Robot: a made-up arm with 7 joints. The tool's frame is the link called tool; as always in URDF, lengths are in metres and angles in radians. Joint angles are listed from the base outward. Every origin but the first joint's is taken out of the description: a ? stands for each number. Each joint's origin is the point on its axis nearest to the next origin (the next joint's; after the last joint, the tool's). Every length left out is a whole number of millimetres.
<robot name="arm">
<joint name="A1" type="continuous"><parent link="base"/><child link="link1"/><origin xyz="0 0 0.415" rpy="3.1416 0 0"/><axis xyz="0 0 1"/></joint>
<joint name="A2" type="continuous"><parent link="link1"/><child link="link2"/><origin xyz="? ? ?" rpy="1.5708 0 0"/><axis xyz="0 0 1"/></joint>
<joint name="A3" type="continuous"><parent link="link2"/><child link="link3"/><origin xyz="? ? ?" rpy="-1.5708 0 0"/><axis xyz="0 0 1"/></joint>
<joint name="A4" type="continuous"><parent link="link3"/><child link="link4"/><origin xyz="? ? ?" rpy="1.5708 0 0"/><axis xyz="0 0 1"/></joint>
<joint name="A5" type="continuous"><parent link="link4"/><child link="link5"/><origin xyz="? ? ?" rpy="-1.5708 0 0"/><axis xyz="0 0 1"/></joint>
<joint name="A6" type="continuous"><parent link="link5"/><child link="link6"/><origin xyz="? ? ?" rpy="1.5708 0 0"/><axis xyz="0 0 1"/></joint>
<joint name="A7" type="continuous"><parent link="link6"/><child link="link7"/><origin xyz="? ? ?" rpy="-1.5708 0 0"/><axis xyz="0 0 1"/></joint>
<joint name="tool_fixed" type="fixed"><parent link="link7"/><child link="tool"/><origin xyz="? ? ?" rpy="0 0 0"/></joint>
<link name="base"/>
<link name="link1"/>
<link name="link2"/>
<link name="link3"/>
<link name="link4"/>
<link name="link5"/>
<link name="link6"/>
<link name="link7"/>
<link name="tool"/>
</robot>
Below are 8 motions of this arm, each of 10 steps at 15 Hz.
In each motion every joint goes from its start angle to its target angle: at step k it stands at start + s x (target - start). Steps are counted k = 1, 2, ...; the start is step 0. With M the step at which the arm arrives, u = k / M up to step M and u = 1 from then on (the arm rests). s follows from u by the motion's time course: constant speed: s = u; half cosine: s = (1 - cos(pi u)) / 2; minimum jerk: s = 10 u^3 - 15 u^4 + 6 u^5.
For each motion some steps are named. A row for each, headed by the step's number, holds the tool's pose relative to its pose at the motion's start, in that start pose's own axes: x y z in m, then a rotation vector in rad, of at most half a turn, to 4 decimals.
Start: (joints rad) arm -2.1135 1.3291 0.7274 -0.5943 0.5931 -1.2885 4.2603
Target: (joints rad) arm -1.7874 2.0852 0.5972 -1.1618 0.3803 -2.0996 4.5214
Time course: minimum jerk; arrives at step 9
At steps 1, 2, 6, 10:
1: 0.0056 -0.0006 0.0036 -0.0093 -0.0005 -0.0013
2: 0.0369 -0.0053 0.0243 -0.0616 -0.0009 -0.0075
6: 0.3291 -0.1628 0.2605 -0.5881 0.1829 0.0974
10: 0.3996 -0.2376 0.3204 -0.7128 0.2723 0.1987

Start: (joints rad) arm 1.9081 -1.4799 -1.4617 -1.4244 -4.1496 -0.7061 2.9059
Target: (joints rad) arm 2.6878 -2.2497 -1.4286 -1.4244 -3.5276 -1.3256 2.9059
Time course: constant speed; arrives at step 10
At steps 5, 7, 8, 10:
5: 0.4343 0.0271 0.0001 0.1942 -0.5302 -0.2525
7: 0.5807 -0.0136 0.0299 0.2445 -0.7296 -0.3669
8: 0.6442 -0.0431 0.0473 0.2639 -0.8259 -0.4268
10: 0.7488 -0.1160 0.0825 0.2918 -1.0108 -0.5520

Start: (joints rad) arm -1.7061 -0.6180 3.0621 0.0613 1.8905 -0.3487 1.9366
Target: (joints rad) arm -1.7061 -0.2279 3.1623 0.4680 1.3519 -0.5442 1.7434
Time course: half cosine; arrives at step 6
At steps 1, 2, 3, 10:
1: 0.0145 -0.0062 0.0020 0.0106 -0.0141 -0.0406
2: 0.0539 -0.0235 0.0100 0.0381 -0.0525 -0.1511
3: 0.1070 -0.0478 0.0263 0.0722 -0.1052 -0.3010
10: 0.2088 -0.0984 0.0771 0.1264 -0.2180 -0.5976

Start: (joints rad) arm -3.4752 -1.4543 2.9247 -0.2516 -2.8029 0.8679 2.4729
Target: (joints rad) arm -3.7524 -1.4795 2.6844 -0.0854 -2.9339 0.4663 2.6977
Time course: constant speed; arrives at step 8
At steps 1, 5, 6, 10:
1: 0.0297 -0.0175 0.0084 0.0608 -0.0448 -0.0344
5: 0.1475 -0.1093 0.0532 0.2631 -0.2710 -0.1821
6: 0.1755 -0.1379 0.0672 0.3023 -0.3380 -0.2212
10: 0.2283 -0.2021 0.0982 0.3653 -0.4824 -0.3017

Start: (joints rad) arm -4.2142 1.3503 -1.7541 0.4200 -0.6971 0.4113 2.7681
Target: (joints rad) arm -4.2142 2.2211 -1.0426 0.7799 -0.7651 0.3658 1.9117
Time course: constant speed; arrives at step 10
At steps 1, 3, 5, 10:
1: 0.0852 -0.0585 0.0344 -0.0667 -0.0914 -0.1050
3: 0.2376 -0.1886 0.1305 -0.1875 -0.2877 -0.3296
5: 0.3573 -0.3312 0.2605 -0.2896 -0.5022 -0.5690
10: 0.4595 -0.6931 0.6941 -0.4552 -1.1225 -1.1924

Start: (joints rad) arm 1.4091 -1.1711 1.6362 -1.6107 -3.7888 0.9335 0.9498
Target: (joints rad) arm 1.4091 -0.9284 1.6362 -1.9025 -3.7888 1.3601 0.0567
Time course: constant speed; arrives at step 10
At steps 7, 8, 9, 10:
7: 0.1274 0.0032 -0.0051 -0.3755 -0.3391 -0.7899
8: 0.1443 0.0009 -0.0042 -0.4199 -0.4073 -0.8937
9: 0.1609 -0.0018 -0.0028 -0.4613 -0.4808 -0.9942
10: 0.1770 -0.0050 -0.0010 -0.4994 -0.5597 -1.0910

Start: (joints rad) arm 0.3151 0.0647 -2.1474 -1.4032 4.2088 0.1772 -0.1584
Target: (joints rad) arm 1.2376 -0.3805 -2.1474 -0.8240 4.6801 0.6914 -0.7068
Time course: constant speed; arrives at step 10
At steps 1, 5, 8, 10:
1: 0.0419 0.0838 0.0097 0.1351 -0.0784 -0.0521
5: 0.1937 0.3852 0.1897 0.7535 -0.3470 -0.2357
8: 0.2457 0.5252 0.4506 1.2953 -0.4724 -0.3276
10: 0.2321 0.5547 0.6562 1.6883 -0.5005 -0.3519

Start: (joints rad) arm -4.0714 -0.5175 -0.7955 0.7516 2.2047 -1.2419 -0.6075
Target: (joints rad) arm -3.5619 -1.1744 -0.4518 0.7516 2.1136 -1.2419 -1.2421
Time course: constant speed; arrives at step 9
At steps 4, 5, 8, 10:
4: -0.1382 0.0677 -0.0799 -0.2024 -0.2964 -0.0547
5: -0.1747 0.0764 -0.1120 -0.2405 -0.3713 -0.0620
8: -0.2840 0.0751 -0.2320 -0.3262 -0.5885 -0.0650
10: -0.3196 0.0643 -0.2782 -0.3458 -0.6562 -0.0595

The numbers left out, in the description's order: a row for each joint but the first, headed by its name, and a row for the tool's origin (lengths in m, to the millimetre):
A2: 0 0.016 0
A3: 0 -0.584 0
A4: 0 0.018 0
A5: 0 -0.423 0
A6: 0 0 0
A7: 0 -0.118 0
tool: 0 0 0

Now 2 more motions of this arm.
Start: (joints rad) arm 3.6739 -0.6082 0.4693 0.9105 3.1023 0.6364 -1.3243
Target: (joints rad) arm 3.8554 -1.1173 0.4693 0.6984 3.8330 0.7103 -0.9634
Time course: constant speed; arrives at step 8
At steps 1, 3, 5, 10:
1: 0.0321 0.0735 -0.0094 0.1039 0.0060 0.1320
3: 0.0901 0.2238 -0.0081 0.3036 -0.0072 0.4076
5: 0.1388 0.3746 0.0194 0.4895 -0.0535 0.6955
10: 0.1935 0.5911 0.1064 0.7327 -0.1850 1.1424

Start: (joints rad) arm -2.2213 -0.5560 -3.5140 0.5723 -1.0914 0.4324 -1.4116
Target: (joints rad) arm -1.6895 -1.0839 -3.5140 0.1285 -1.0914 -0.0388 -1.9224
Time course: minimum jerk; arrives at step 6
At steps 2, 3, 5, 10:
2: -0.1063 -0.0967 0.0263 -0.2153 0.0798 -0.0983
3: -0.2479 -0.2266 0.1098 -0.5312 0.1485 -0.2157
5: -0.4407 -0.3963 0.3477 -1.0641 0.1516 -0.3395
10: -0.4530 -0.4063 0.3703 -1.1054 0.1463 -0.3448

